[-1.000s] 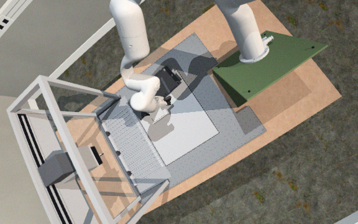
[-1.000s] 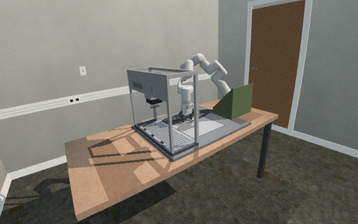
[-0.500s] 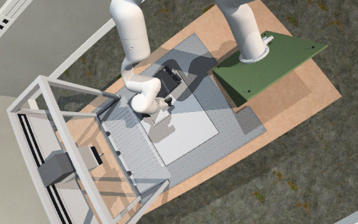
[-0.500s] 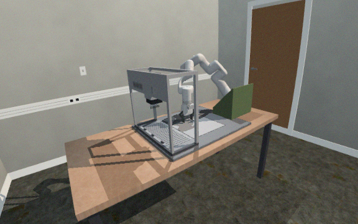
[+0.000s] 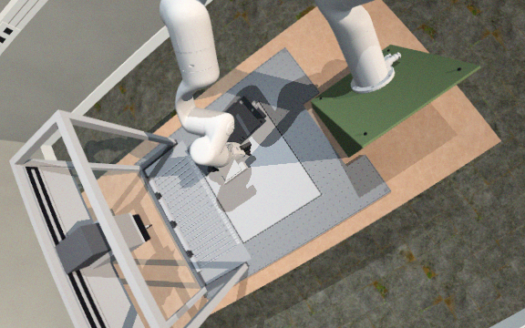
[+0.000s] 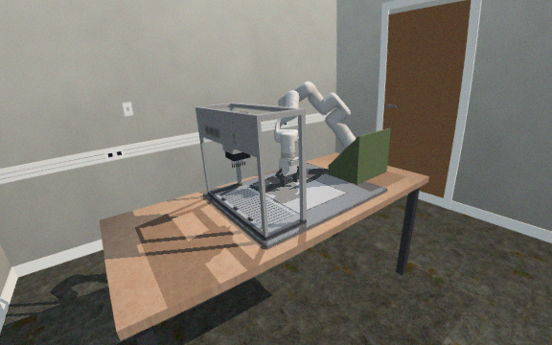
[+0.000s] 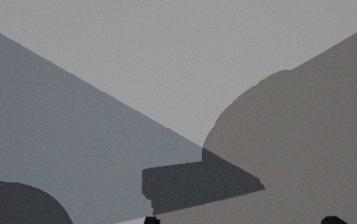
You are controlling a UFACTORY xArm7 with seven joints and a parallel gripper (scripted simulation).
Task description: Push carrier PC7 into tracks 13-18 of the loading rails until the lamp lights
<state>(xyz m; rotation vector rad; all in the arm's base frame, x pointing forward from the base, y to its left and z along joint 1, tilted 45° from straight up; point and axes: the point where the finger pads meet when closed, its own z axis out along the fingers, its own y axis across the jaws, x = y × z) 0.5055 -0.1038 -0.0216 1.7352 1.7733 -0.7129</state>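
My hand is 11 cm to the left of the carrier PC7 and 1 cm above it.
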